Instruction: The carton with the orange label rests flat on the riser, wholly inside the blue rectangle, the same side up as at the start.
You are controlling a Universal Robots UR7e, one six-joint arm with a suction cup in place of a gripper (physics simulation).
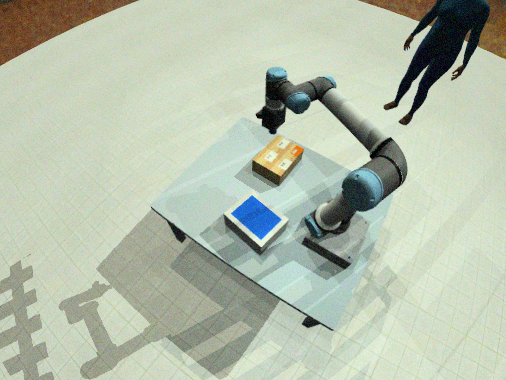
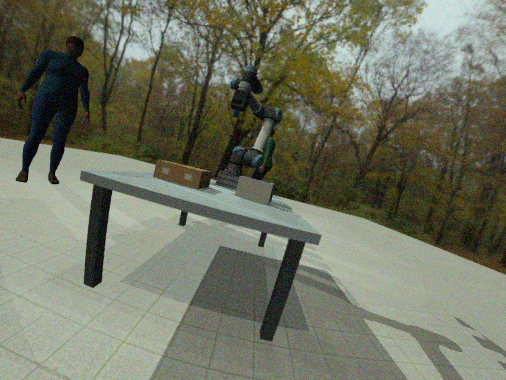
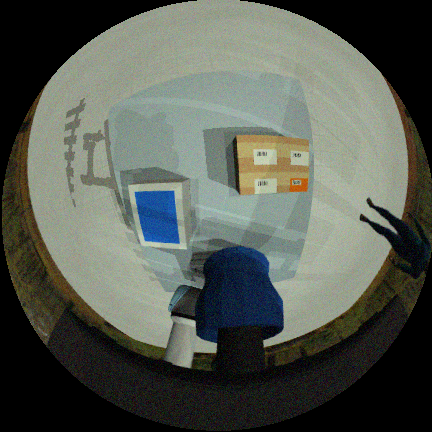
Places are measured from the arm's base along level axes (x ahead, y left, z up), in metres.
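Pixels of known places: end effector, tool point: [image 2: 235, 116] [image 3: 235, 272]; arm's base, origin of the base link: [image 2: 232, 174].
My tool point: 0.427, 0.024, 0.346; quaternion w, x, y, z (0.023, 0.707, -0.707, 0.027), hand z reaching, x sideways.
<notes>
For each thing: its top centre in the pictures, then the offset to it from my tool point, as dx, dy, dz. "spot": a spot on its surface instead.
- carton, middle of its top: [image 3: 258, 179] [image 1: 279, 164] +0.009, -0.129, -0.355
- orange label, middle of its top: [image 3: 298, 184] [image 1: 297, 150] -0.005, -0.287, -0.355
- riser, middle of its top: [image 3: 156, 218] [image 1: 256, 216] [image 2: 259, 180] -0.108, +0.225, -0.331
- low pale block with a blue rectangle, surface spot: [image 3: 157, 217] [image 1: 256, 215] spot: -0.105, +0.220, -0.331
The carton [image 1: 276, 161] [image 2: 182, 175] [image 3: 272, 169] is brown, with white labels and an orange label [image 1: 297, 150] [image 3: 298, 185] on a corner of its top. It lies flat on the table, apart from the riser. The riser [image 1: 242, 234] [image 2: 254, 190] [image 3: 183, 220] is a low pale block with a blue rectangle [image 1: 257, 218] [image 3: 157, 217] on its top. The rectangle carries nothing. My suction gripper [image 1: 272, 131] [image 2: 235, 114] [image 3: 239, 252] points down, high above the table and clear of the carton. Its blue cup holds nothing.
The pale table [image 1: 200, 182] [image 2: 200, 208] [image 3: 225, 100] bears the arm's base [image 1: 340, 240] beside the riser. A person in dark blue [image 1: 440, 50] [image 2: 56, 95] [image 3: 407, 245] stands beyond the table. Someone in green [image 2: 269, 152] is partly hidden behind the arm.
</notes>
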